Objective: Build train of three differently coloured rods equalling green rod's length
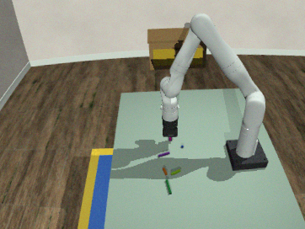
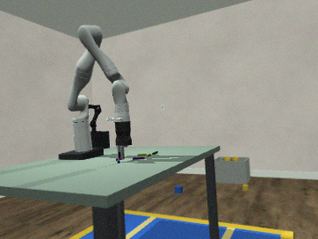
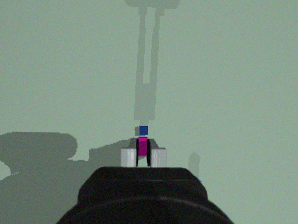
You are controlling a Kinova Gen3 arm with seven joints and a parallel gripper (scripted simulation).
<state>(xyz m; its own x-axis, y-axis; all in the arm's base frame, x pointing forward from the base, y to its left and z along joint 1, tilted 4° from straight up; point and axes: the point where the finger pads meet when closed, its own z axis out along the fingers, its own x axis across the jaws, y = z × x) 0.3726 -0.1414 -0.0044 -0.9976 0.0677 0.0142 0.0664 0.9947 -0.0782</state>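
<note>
My hand is 10 mm above the magenta rod. Also, from my hand: orange rod (40 mm ahead, 210 mm to the left, 30 mm below); lime rod (20 mm behind, 220 mm to the left, 30 mm below); purple rod (40 mm ahead, 100 mm to the left, 30 mm below).
</note>
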